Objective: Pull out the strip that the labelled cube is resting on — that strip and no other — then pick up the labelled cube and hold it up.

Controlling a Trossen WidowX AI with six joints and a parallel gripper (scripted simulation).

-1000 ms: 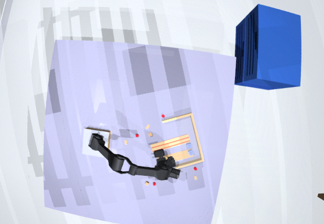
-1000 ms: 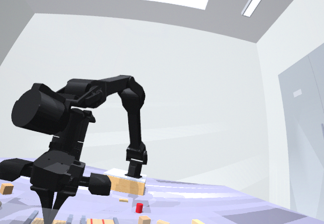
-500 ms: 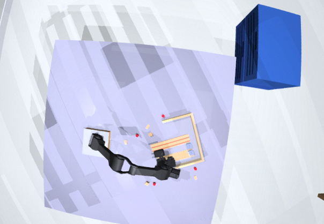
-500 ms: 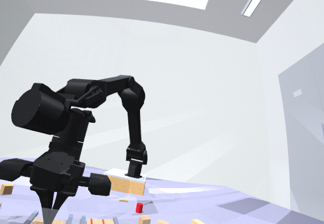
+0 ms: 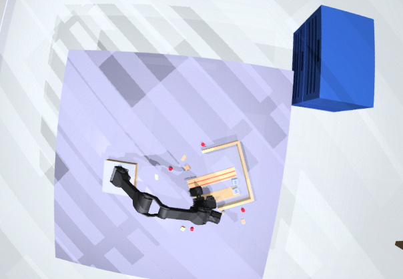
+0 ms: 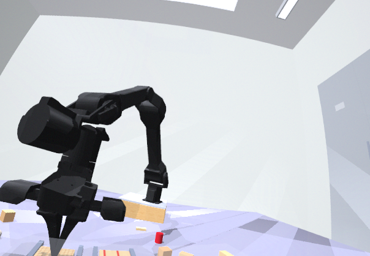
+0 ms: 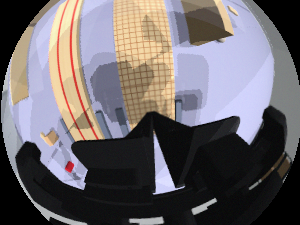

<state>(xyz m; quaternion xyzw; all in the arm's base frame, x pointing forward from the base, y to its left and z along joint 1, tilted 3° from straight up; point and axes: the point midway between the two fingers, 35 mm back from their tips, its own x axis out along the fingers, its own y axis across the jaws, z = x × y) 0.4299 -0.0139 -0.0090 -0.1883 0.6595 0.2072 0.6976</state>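
Right now my gripper tip is 80 mm short of the plain wooden strip and 50 mm to the right of it.
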